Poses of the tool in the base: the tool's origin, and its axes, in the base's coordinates. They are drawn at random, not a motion.
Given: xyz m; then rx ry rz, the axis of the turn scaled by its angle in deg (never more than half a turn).
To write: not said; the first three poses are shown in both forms.
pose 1, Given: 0.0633 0.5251 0.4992 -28.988 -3.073 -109.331
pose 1, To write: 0.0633 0.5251 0.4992 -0.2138 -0.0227 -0.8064 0.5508
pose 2, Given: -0.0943 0.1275 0.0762 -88.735 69.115 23.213
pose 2, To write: -0.0943 0.1275 0.0762 -0.6511 0.5071 0.1703 0.5384
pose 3, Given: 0.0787 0.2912 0.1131 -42.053 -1.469 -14.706
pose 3, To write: 0.0787 0.2912 0.1131 -0.3578 -0.0125 -0.1251 0.9253
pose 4, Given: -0.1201 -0.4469 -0.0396 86.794 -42.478 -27.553
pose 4, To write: -0.1201 -0.4469 -0.0396 0.6640 -0.3250 -0.2108 0.6396
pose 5, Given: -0.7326 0.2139 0.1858 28.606 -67.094 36.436
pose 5, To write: -0.7326 0.2139 0.1858 0.2291 -0.5373 0.2918 0.7574
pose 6, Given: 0.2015 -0.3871 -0.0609 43.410 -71.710 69.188
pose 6, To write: 0.2015 -0.3871 -0.0609 0.3245 -0.5361 0.5172 0.5829
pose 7, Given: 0.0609 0.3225 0.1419 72.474 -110.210 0.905
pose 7, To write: 0.0609 0.3225 0.1419 0.5017 -0.7630 0.0063 0.4075
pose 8, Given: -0.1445 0.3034 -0.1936 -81.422 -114.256 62.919
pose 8, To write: -0.1445 0.3034 -0.1936 -0.5157 -0.7237 0.3985 0.2270
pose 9, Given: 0.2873 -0.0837 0.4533 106.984 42.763 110.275
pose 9, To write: 0.2873 -0.0837 0.4533 0.6601 0.2638 0.6804 0.1781
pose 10, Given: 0.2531 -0.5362 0.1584 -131.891 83.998 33.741
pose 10, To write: 0.2531 -0.5362 0.1584 -0.8119 0.5171 0.2077 0.1739
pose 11, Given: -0.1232 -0.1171 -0.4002 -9.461 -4.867 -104.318
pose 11, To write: -0.1232 -0.1171 -0.4002 -0.0715 -0.0368 -0.7885 0.6097
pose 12, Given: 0.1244 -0.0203 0.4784 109.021 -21.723 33.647
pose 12, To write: 0.1244 -0.0203 0.4784 0.7967 -0.1587 0.2459 0.5288
